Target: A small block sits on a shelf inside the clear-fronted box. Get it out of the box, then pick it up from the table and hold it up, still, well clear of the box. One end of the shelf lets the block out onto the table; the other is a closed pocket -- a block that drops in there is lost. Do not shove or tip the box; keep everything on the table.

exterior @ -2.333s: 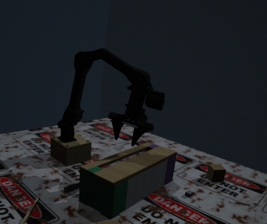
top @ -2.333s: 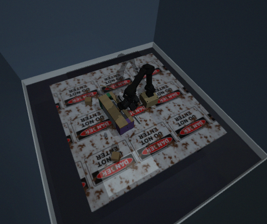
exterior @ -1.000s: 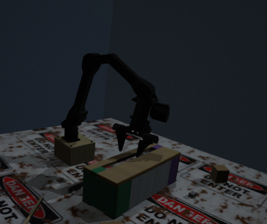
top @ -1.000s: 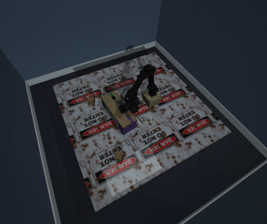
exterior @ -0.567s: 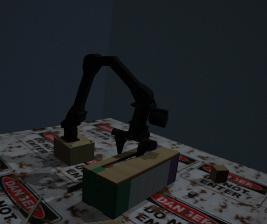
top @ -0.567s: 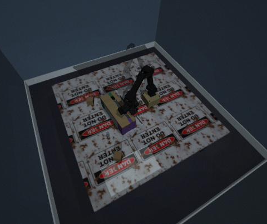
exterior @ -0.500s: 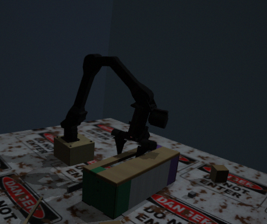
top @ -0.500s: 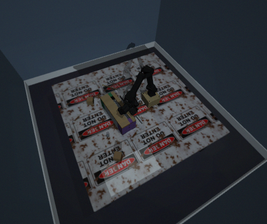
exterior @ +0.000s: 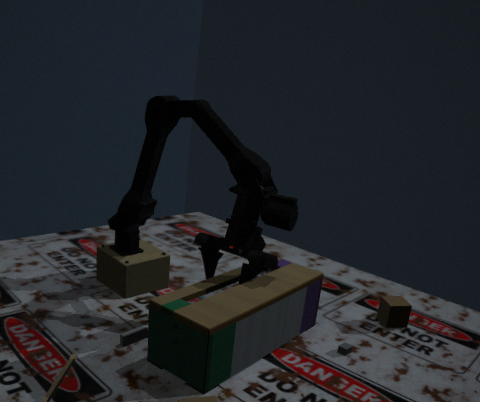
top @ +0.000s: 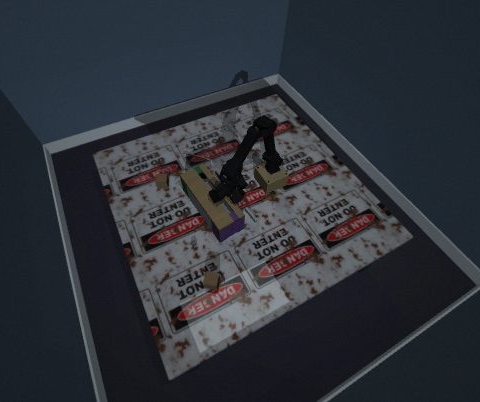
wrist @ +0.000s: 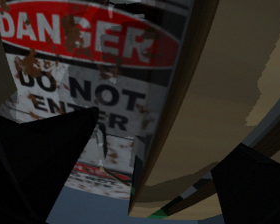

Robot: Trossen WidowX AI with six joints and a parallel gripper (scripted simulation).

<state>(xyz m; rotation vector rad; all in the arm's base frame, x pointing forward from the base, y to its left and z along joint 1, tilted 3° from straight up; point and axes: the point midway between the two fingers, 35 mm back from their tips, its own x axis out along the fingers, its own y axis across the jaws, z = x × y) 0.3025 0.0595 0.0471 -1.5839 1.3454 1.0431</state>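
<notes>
The box is 30 mm below my gripper tip, 30 mm ahead of it and 20 mm to the right of it.
</notes>
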